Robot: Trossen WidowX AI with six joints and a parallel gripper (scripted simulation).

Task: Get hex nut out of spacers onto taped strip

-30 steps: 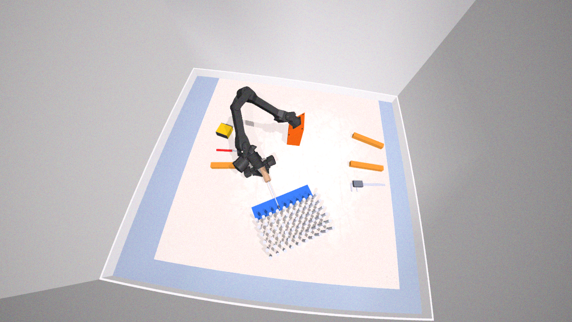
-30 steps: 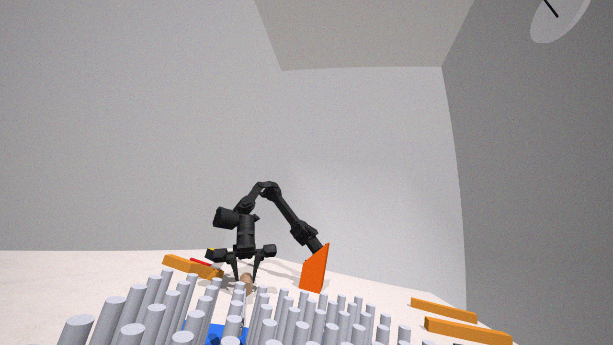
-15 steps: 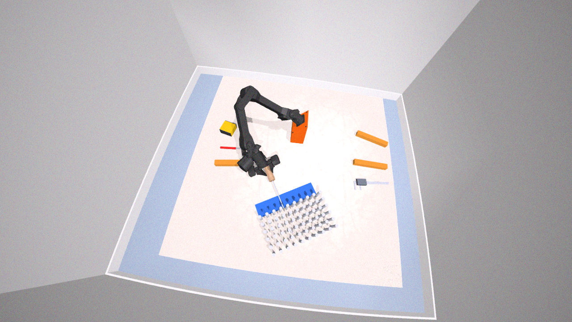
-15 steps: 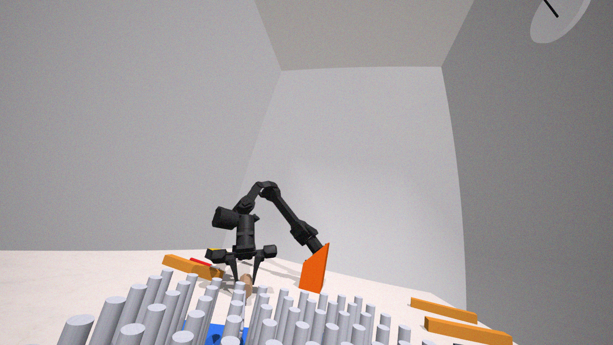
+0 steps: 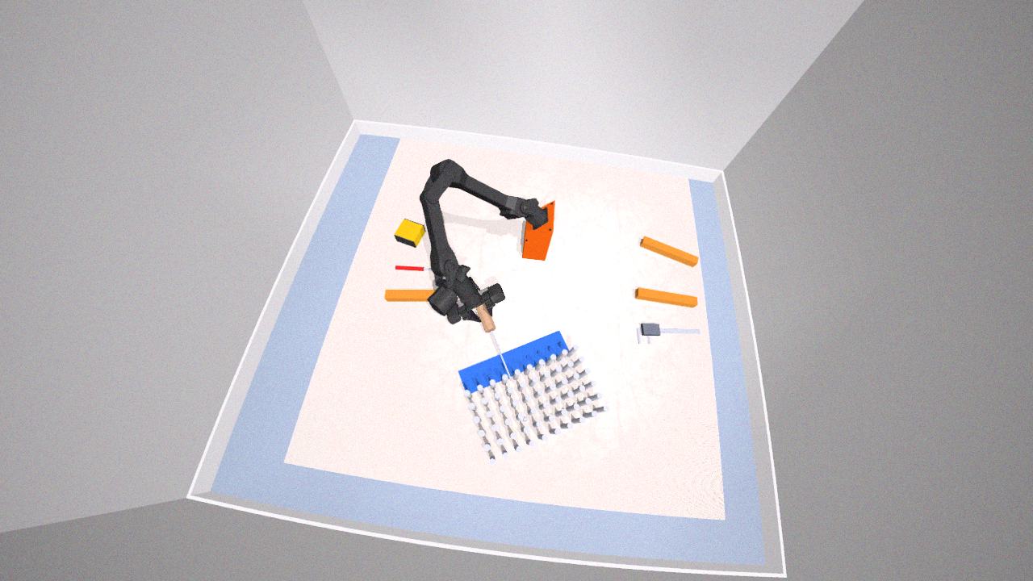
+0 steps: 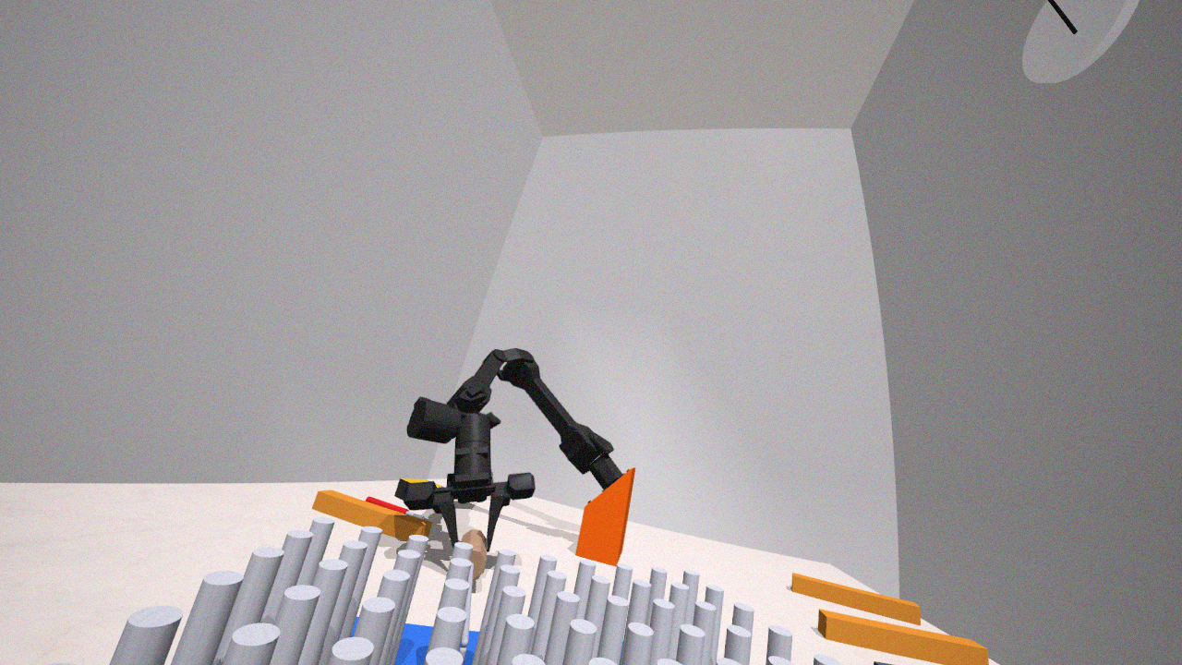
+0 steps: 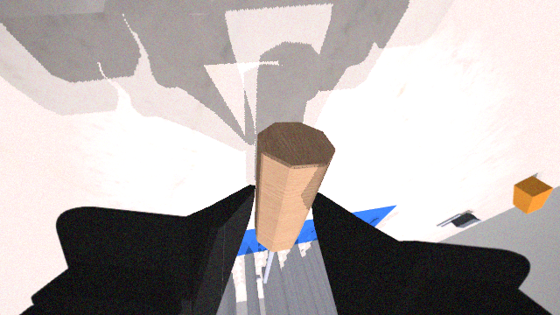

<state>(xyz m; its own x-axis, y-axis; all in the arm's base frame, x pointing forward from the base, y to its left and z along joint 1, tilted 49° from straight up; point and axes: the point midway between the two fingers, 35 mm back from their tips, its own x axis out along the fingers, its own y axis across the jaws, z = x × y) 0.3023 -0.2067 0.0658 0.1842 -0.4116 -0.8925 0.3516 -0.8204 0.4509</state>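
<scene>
Right now my gripper tip is 13 cm short of the blue taped strip, 10 cm to the right of it and 4 cm above it. Also, from my gripper tip: hook tool (10 cm ahead, 4 cm to the left); red-handled tool (23 cm to the right, 19 cm behind, 3 cm below); yellow block (33 cm behind, 30 cm to the right, 2 cm below).
</scene>
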